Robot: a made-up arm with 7 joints.
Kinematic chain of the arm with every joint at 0, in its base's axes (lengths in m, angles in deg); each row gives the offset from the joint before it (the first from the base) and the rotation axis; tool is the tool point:
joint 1: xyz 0 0 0.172 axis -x
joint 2: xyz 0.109 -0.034 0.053 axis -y
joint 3: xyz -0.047 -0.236 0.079 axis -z
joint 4: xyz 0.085 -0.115 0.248 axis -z
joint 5: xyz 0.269 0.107 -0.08 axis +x
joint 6: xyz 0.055 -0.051 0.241 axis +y
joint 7: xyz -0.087 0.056 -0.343 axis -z
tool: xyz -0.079 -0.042 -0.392
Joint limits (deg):
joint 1: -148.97..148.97
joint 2: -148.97..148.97
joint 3: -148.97..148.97
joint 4: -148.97..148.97
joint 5: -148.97..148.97
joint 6: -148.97..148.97
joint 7: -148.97..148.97
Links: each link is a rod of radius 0.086 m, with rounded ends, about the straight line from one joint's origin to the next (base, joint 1, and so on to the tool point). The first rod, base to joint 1, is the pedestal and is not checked.
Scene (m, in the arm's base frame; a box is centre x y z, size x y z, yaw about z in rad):
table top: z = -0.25
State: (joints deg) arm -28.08 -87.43 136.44 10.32 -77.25 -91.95 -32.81
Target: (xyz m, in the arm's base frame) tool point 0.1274 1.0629 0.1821
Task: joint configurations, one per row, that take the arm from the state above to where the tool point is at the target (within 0.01 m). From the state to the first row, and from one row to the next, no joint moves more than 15 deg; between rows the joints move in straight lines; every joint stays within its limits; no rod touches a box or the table.
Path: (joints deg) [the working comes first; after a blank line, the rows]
Joints at the target: 62.69 -73.45 148.97 74.00 -72.82 -69.71 -29.58
Straight joint move there: clear.

1: -15.11 -85.43 138.23 19.42 -76.62 -88.77 -32.35
2: -2.15 -83.44 140.02 28.51 -75.98 -85.60 -31.89
3: 10.82 -81.44 141.81 37.61 -75.35 -82.42 -31.43
4: 23.79 -79.44 143.60 46.71 -74.72 -79.24 -30.97
5: 36.75 -77.44 145.39 55.81 -74.08 -76.07 -30.50
6: 49.72 -75.45 147.18 64.90 -73.45 -72.89 -30.04
7: 62.69 -73.45 148.97 74.00 -72.82 -69.71 -29.58

